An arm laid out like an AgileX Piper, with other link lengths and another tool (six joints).
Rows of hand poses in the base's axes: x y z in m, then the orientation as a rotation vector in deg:
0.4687, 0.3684, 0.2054, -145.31, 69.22, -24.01
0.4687, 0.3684, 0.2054, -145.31, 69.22, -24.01
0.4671, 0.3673, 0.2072, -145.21, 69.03, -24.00
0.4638, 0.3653, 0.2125, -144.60, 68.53, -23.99
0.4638, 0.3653, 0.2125, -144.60, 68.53, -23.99
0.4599, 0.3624, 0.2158, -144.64, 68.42, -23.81
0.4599, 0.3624, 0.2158, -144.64, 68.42, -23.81
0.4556, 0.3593, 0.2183, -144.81, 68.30, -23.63
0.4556, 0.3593, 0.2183, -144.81, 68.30, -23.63
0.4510, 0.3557, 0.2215, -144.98, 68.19, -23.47
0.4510, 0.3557, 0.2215, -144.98, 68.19, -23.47
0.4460, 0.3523, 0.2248, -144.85, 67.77, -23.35
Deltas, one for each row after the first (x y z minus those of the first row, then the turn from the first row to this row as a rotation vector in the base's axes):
0.0000, 0.0000, 0.0000, 0.00, 0.00, 0.00
-0.0016, -0.0011, 0.0018, 0.13, -0.09, 0.11
-0.0049, -0.0031, 0.0071, 0.75, -0.49, 0.34
-0.0049, -0.0031, 0.0071, 0.75, -0.49, 0.34
-0.0088, -0.0060, 0.0104, 0.82, -0.40, 0.45
-0.0088, -0.0060, 0.0104, 0.82, -0.40, 0.45
-0.0131, -0.0091, 0.0129, 0.78, -0.25, 0.58
-0.0131, -0.0091, 0.0129, 0.78, -0.25, 0.58
-0.0177, -0.0127, 0.0161, 0.74, -0.12, 0.70
-0.0177, -0.0127, 0.0161, 0.74, -0.12, 0.70
-0.0227, -0.0161, 0.0194, 0.99, -0.22, 0.98

